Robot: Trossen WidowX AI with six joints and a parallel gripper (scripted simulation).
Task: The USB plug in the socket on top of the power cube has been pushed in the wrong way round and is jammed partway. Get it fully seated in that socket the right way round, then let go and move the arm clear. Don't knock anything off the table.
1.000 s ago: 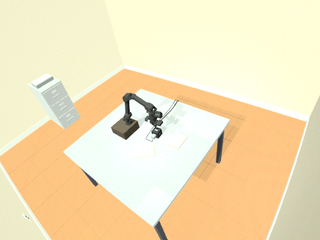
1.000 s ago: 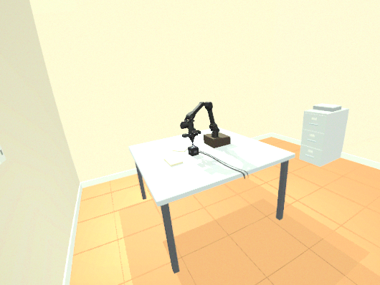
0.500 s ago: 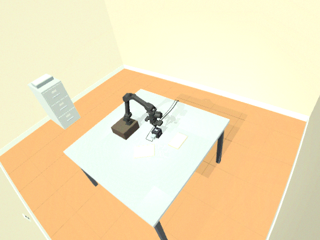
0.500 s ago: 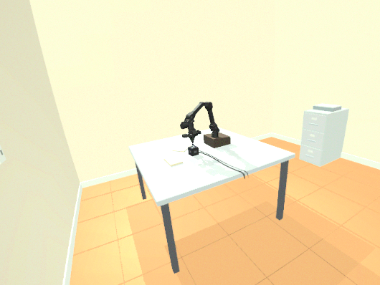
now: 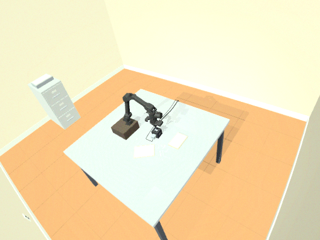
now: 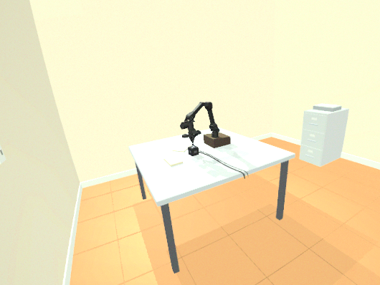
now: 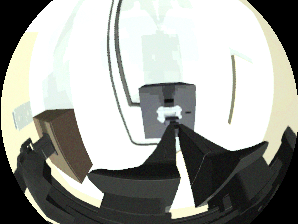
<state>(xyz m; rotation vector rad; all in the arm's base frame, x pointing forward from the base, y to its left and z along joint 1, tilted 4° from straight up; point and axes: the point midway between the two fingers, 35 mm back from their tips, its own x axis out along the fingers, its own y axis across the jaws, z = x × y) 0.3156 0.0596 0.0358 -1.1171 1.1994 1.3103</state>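
Now: the USB plug 2 cm below my gripper tip.
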